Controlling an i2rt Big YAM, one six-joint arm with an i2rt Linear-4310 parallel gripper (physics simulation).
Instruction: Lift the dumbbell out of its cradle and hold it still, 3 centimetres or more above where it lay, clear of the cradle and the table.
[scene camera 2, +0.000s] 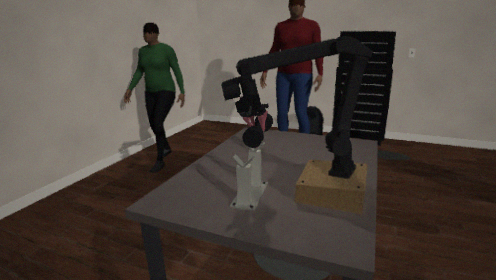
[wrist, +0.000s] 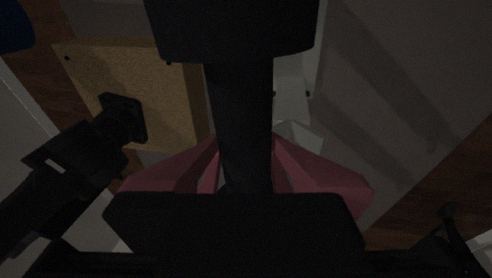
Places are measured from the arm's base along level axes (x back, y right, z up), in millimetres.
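Pixels of known places: gripper, fingertip midpoint: (wrist: 245, 138); arm's base, link origin: (scene camera 2: 342, 171) (wrist: 127, 118).
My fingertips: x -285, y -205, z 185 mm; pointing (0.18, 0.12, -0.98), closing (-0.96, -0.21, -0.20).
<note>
Ahead of a thing's pixels: the offset from my fingertips to its top centre. Level surfaces: height alone.
The black dumbbell {dx -2, dy +0, dz +54 mm} (scene camera 2: 253, 136) (wrist: 241, 100) is held in the air above the pale cradle {dx -32, dy -24, dz -71 mm} (scene camera 2: 247, 182) (wrist: 292, 102), with its near round head over the cradle's V-shaped tops in the scene view. My gripper (scene camera 2: 256, 121) (wrist: 245, 138) has pink fingers and is shut on the dumbbell's handle, one finger on each side of it in the wrist view. The dumbbell is apart from the table {dz -279 mm} (scene camera 2: 200, 212). In the scene view the near head partly covers the region by the cradle's far post, so the gap there is hard to judge.
The arm's base stands on a wooden block (scene camera 2: 330, 192) (wrist: 165, 100) to the right of the cradle on the table. A person in green (scene camera 2: 159, 67), a person in red (scene camera 2: 298, 40) and a black rack (scene camera 2: 390, 85) are beyond the table.
</note>
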